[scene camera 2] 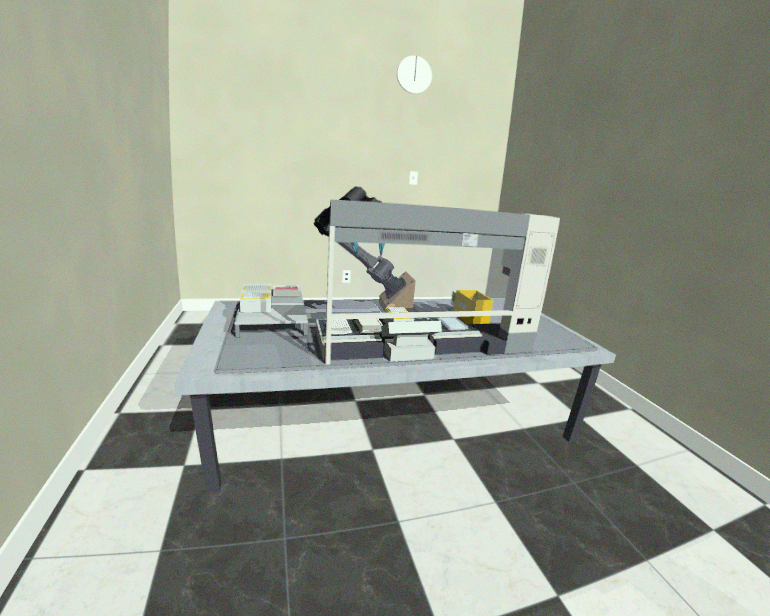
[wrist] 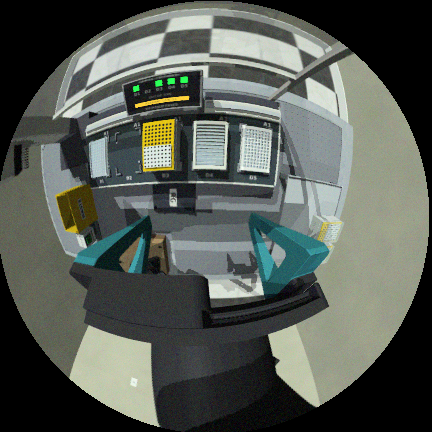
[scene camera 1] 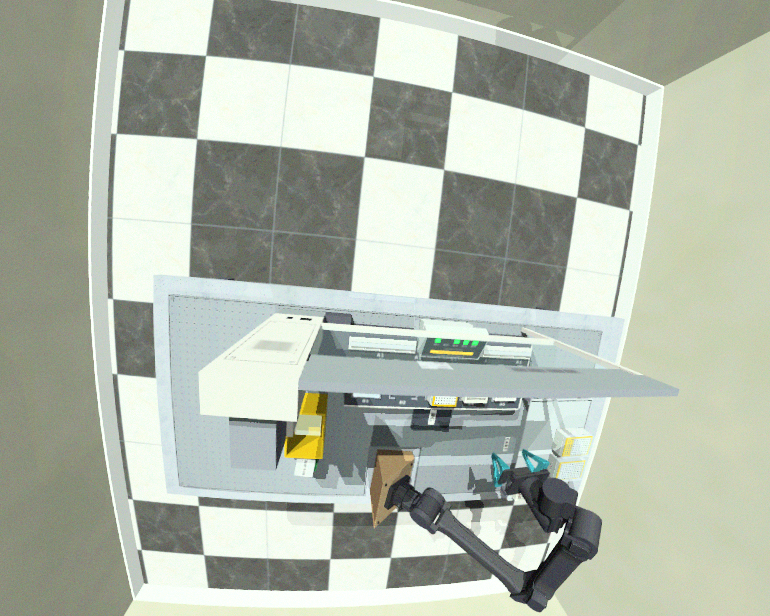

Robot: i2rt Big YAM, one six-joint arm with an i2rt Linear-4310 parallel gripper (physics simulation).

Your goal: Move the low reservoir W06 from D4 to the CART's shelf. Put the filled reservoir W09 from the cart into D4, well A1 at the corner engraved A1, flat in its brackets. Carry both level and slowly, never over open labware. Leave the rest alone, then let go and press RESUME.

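Frame: origin at the arm's base, x right, y ahead, z up, level; centimetres.
Where they show: gripper, between the fingertips: [scene camera 2: 369,256] [wrist: 199,219] [scene camera 1: 507,452]; arm's base, origin of its link: [scene camera 1: 396,490].
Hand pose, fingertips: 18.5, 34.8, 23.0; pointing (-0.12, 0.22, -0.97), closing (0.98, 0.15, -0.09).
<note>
Things, the pixels of their centre, and the offset from my fingertips, as dx, dy, dz. "*": a spot on its surface instead.
- white reservoir, middle of its body: [wrist: 209,144] [scene camera 2: 368,323] -0.6, +9.0, -25.4
- cart's pale shelf, a spot on its surface: [wrist: 310,196] * +35.7, +1.8, -26.6
- light block with a reddish top, middle of its body: [scene camera 2: 286,290] +37.0, -30.9, -25.0
- yellow bin, middle of its body: [scene camera 1: 307,424] [wrist: 76,207] [scene camera 2: 472,308] -53.5, -15.8, -25.8
My gripper [scene camera 1: 509,453] [scene camera 2: 368,250] [wrist: 199,219] is open with nothing between its teal fingers. It hangs above the front of the bench, in front of the deck and apart from all labware. The white reservoir [wrist: 210,145] with crosswise troughs sits in slot D4, between the yellow-and-white tip rack in D3 and the white plate in D5. The cart's pale shelf [scene camera 2: 272,318] [wrist: 310,196] stands beside the deck. A light block with a reddish top [scene camera 2: 286,294] is on it; I cannot tell whether it is W09. No RESUME button is readable.
Yellow-and-white boxes [scene camera 1: 573,443] [scene camera 2: 255,298] [wrist: 330,231] stand on the cart. The grey hood panel [scene camera 1: 481,380] [scene camera 2: 423,218] spans over the deck. The status display [scene camera 1: 453,346] [wrist: 163,92] stands behind. A yellow bin [scene camera 2: 473,307] [wrist: 77,207] is left in the wrist view.
</note>
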